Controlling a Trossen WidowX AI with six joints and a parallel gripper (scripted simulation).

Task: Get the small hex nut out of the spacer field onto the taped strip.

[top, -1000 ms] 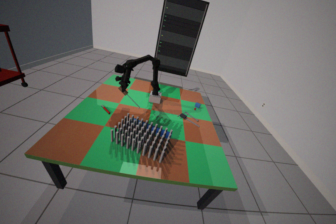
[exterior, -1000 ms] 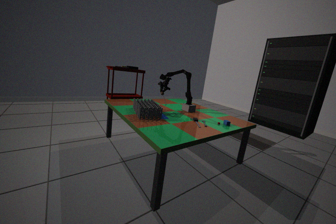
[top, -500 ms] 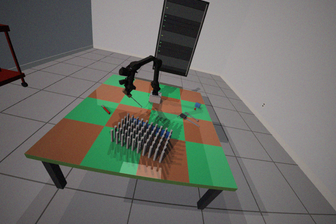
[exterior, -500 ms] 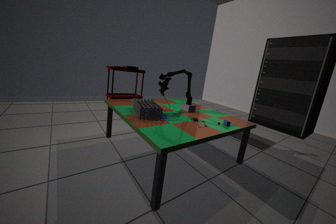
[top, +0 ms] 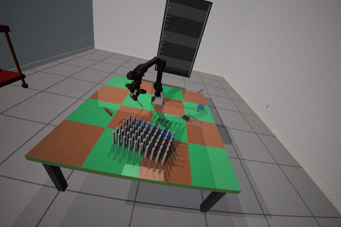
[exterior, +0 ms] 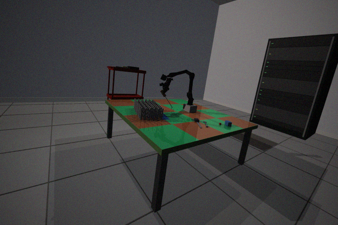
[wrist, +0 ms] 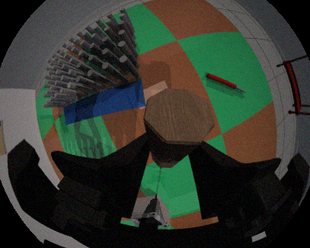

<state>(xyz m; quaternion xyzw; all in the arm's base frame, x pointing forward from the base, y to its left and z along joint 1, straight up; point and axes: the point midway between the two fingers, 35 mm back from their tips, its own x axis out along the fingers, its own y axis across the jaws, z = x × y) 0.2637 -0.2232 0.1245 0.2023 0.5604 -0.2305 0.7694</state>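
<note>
Now: the blue taped strip 180 mm ahead of my gripper tip, 190 mm to the left of it and 170 mm below it. Round my gripper tip: grey wrench 30 mm behind, 620 mm to the left, 170 mm below; red pen-like tool 20 mm behind, 240 mm to the right, 160 mm below; hook tool 50 mm behind, 40 mm to the left, 70 mm below.
</note>
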